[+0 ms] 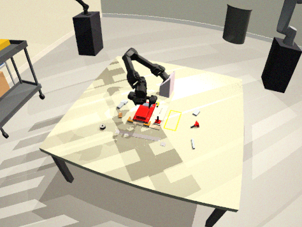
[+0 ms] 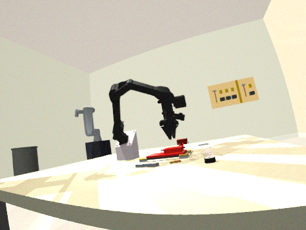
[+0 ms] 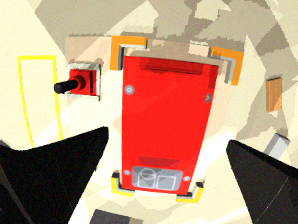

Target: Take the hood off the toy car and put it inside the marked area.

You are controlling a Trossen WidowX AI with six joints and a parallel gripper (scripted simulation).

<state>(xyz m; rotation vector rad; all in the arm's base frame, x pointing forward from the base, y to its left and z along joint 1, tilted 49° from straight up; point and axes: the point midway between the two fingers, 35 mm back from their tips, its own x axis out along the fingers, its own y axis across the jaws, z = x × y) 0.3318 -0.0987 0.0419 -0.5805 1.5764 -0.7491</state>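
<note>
Right now my gripper tip is 50 mm above the hood. Round my gripper tip: black wheel (240 mm to the right, 170 mm ahead, 90 mm below); then long white strip (170 mm ahead, 90 mm below, 10 mm to the left).
</note>
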